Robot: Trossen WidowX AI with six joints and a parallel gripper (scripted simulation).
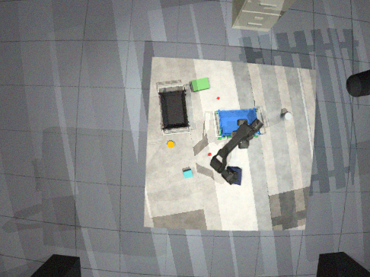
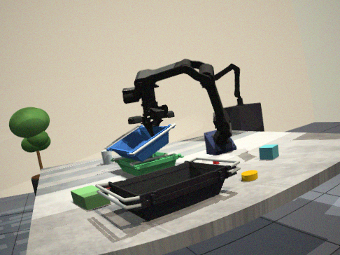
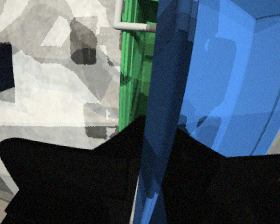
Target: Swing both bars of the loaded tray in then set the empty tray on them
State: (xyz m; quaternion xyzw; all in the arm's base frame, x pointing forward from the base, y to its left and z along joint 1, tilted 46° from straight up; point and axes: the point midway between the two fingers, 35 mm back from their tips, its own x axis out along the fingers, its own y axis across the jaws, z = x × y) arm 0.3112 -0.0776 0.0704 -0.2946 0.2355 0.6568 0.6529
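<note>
My gripper tip is now 80 mm short of the blue tray and 10 mm to the right of it. Also, from my gripper tip: cyan cube 340 mm to the left, 310 mm behind, 100 mm below; then green block 350 mm ahead, 260 mm to the left, 110 mm below; then grey cylinder 390 mm to the right, 130 mm ahead, 90 mm below.
</note>
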